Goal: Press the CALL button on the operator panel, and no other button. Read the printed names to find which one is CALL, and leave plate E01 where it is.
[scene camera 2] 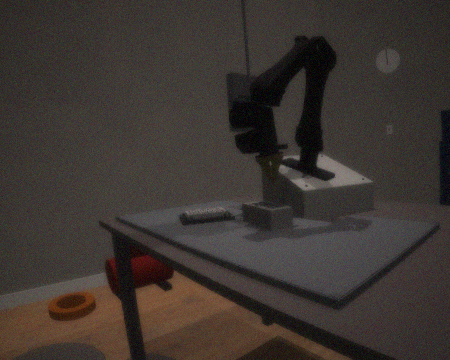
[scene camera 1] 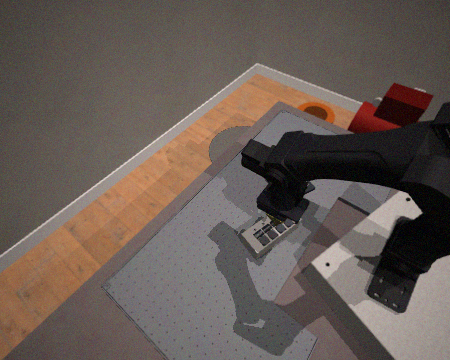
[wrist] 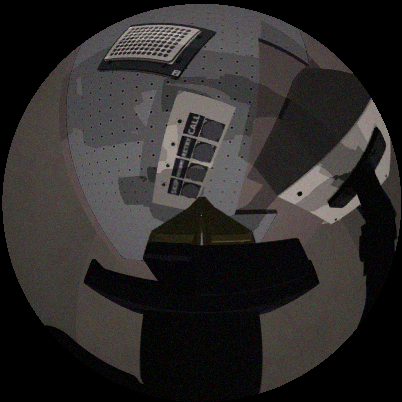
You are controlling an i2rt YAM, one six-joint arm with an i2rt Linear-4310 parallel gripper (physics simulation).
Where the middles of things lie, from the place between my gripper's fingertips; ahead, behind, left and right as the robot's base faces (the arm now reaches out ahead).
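Operator panel [scene camera 1: 250, 238]: my hand 9 cm above it, 2 cm short of it, 2 cm left of it.
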